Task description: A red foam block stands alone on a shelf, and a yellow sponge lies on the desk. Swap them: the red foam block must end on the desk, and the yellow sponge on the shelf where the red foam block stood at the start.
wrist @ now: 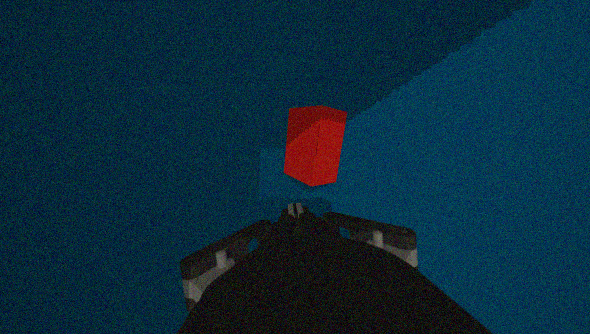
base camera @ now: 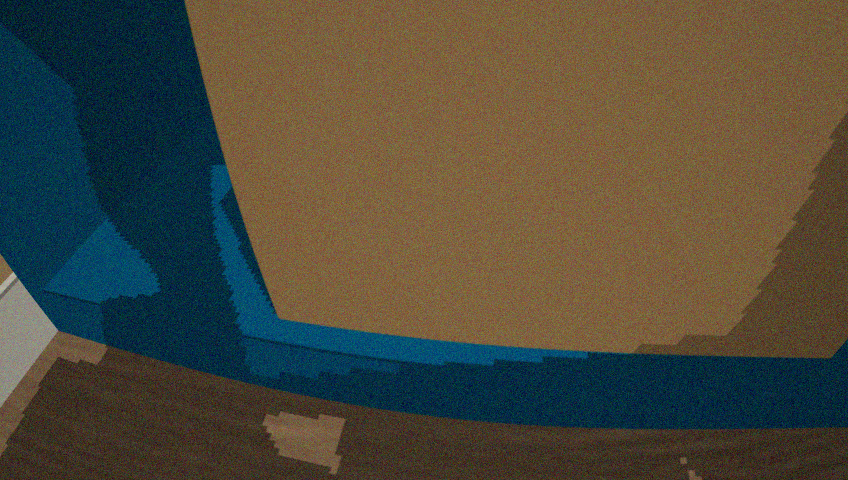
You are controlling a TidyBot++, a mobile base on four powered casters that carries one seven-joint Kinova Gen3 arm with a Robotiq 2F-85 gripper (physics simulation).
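Places are measured from the arm's base along level axes (x down, y back, z left), in centimetres.
Where they show: gripper, fingertip midpoint: (wrist: 295, 212).
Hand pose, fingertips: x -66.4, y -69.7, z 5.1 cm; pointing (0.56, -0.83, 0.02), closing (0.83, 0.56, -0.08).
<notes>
Things, the pixels of their centre, and the offset from my fingertips. Level surfaces: height alone.
- red foam block, body centre: (wrist: 312, 145) dx +4.7, dy -2.1, dz -7.5 cm
- large tan panel, body centre: (base camera: 588, 86) dx +84.9, dy +25.0, dz -16.4 cm
- Brown wooden floor, surface height: dx +106.0 cm
The red foam block (wrist: 315, 147) stands on a blue surface, near the middle of the wrist view, partly in shadow. My gripper (wrist: 295, 212) is shut with its fingertips together and nothing between them. It shows below the block in the wrist view, apart from it. The block does not show in the base camera view. The yellow sponge does not show in either view. I cannot tell from the wrist view how high the gripper is above the blue surface.
In the base camera view a blue piece of furniture (base camera: 654, 392) surrounds a large tan panel (base camera: 505, 178). Brown wooden floor (base camera: 196, 422) runs along the bottom, and a pale wall strip (base camera: 20, 333) shows at the left edge. Shadows cross the blue surfaces.
</notes>
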